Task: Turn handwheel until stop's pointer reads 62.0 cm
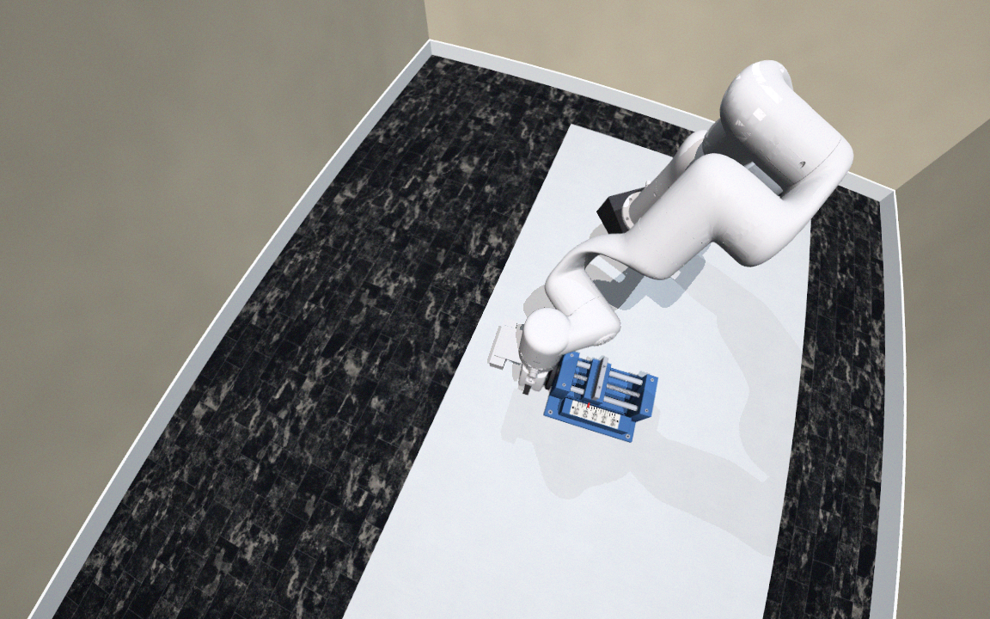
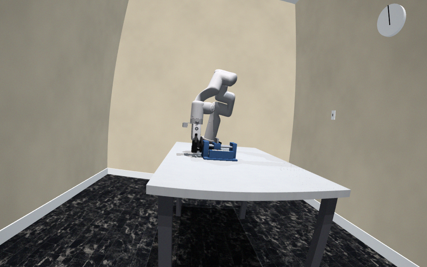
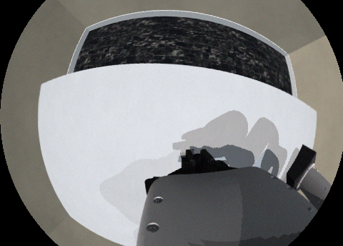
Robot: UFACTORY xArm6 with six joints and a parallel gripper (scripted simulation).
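Now: hand 20 mm to the right of the handwheel and 10 mm below it. From my hand the other things lie so: stop (10 mm ahead, 130 mm to the left, 40 mm above).
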